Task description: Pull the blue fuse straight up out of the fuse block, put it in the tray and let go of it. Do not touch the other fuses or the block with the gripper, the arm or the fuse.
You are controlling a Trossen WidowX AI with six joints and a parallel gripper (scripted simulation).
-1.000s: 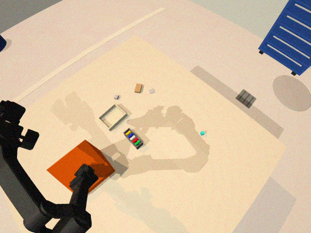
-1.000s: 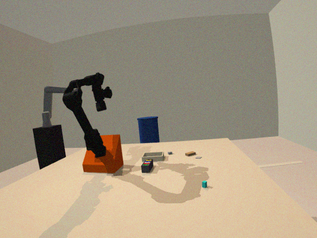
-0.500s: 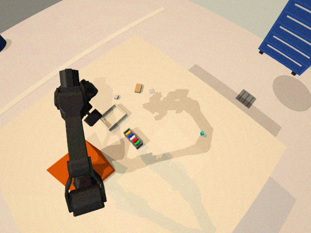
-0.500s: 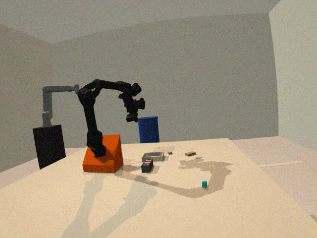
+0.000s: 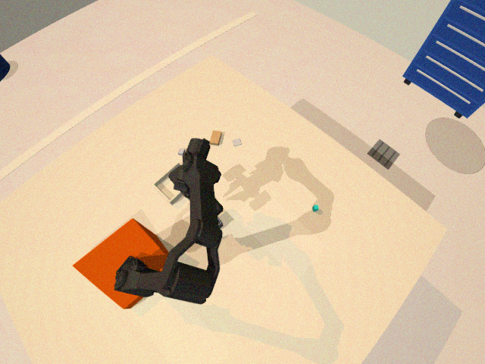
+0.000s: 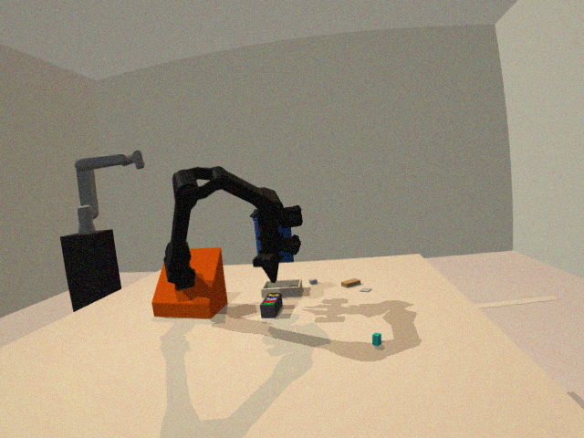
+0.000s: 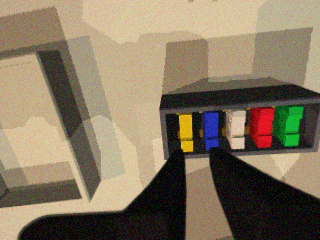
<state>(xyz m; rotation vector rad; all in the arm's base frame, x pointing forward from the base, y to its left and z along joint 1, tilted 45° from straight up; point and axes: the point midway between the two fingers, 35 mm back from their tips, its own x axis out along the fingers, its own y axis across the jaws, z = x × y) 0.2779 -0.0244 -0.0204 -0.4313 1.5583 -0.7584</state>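
Now: gripper tip 6 cm above the blue fuse, 1 cm to the left of it and 1 cm past it. The rest, counted from my gripper tip: brown block: 25 cm ahead, 17 cm to the left, 7 cm below; teal cube: 30 cm to the right, 24 cm ahead, 7 cm below; grey piece: 29 cm ahead, 9 cm to the left, 8 cm below.
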